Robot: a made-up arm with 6 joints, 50 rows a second.
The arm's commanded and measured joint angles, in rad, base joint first. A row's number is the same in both.
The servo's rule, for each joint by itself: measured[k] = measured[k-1] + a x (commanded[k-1-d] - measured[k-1]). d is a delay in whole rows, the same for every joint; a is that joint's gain. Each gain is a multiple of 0.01, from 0.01 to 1. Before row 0 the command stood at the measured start. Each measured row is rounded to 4 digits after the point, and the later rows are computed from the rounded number. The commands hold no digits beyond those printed.
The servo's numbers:
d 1
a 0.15 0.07 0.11 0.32 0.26 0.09
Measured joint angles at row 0: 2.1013, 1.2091, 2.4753, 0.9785, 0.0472, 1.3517
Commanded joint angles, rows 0 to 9: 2.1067, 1.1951, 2.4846, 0.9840, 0.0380, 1.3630; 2.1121, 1.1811, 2.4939, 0.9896, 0.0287, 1.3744; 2.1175, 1.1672, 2.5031, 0.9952, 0.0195, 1.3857; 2.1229, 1.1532, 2.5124, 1.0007, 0.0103, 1.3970; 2.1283, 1.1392, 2.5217, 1.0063, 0.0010, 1.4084; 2.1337, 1.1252, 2.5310, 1.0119, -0.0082, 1.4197; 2.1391, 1.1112, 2.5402, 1.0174, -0.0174, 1.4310; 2.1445, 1.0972, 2.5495, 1.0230, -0.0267, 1.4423; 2.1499, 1.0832, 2.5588, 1.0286, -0.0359, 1.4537; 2.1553, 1.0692, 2.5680, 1.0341, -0.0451, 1.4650
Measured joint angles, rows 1 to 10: 2.1013, 1.2091, 2.4753, 0.9785, 0.0472, 1.3517; 2.1021, 1.2081, 2.4763, 0.9803, 0.0448, 1.3527; 2.1036, 1.2062, 2.4782, 0.9833, 0.0406, 1.3547; 2.1057, 1.2035, 2.4809, 0.9871, 0.0351, 1.3575; 2.1083, 1.2000, 2.4844, 0.9915, 0.0287, 1.3611; 2.1113, 1.1957, 2.4885, 0.9962, 0.0215, 1.3654; 2.1147, 1.1908, 2.4932, 1.0012, 0.0138, 1.3703; 2.1184, 1.1852, 2.4984, 1.0064, 0.0057, 1.3758; 2.1223, 1.1790, 2.5040, 1.0117, -0.0027, 1.3818; 2.1264, 1.1723, 2.5100, 1.0171, -0.0113, 1.3883
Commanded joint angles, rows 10 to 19: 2.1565, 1.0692, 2.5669, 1.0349, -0.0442, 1.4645; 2.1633, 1.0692, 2.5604, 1.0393, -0.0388, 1.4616; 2.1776, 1.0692, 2.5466, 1.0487, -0.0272, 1.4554; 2.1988, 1.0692, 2.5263, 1.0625, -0.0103, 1.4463; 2.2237, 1.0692, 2.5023, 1.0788, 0.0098, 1.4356; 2.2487, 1.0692, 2.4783, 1.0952, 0.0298, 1.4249; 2.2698, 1.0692, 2.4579, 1.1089, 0.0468, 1.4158; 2.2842, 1.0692, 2.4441, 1.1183, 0.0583, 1.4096; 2.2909, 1.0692, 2.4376, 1.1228, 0.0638, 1.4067; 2.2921, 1.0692, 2.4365, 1.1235, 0.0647, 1.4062
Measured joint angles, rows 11 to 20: 2.1307, 1.1651, 2.5164, 1.0225, -0.0201, 1.3952; 2.1346, 1.1584, 2.5220, 1.0265, -0.0264, 1.4014; 2.1389, 1.1522, 2.5262, 1.0306, -0.0296, 1.4068; 2.1447, 1.1464, 2.5284, 1.0364, -0.0290, 1.4112; 2.1528, 1.1410, 2.5282, 1.0448, -0.0241, 1.4144; 2.1634, 1.1360, 2.5254, 1.0557, -0.0153, 1.4163; 2.1762, 1.1313, 2.5202, 1.0683, -0.0036, 1.4171; 2.1902, 1.1270, 2.5133, 1.0813, 0.0095, 1.4170; 2.2043, 1.1230, 2.5057, 1.0931, 0.0222, 1.4163; 2.2173, 1.1192, 2.4982, 1.1026, 0.0330, 1.4154
